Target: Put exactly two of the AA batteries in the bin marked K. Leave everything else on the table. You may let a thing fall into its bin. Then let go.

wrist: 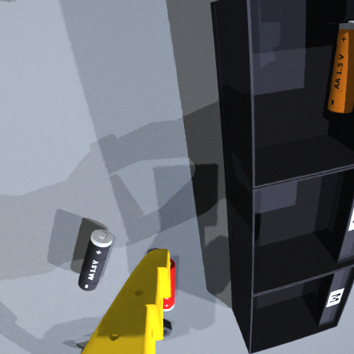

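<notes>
An orange AA battery (341,70) lies in the large top compartment, bin K (287,120), at the upper right of the wrist view; its label is outside the picture. A black AA battery (95,261) with a silver end lies on the table at the lower left. A red battery (171,287) lies on the table, partly hidden behind the notched jaw. My gripper (162,267) is open and empty: the notched jaw shows, and the moving jaw is swung out of the picture. It is left of the bins, over the table.
The dark bin row (240,210) runs down the right side. Below the top compartment are a middle one, with its label cut off, and one with the M label (335,298). A small dark thing (167,328) shows beside the jaw, mostly hidden. Shadows cross the table (40,100).
</notes>
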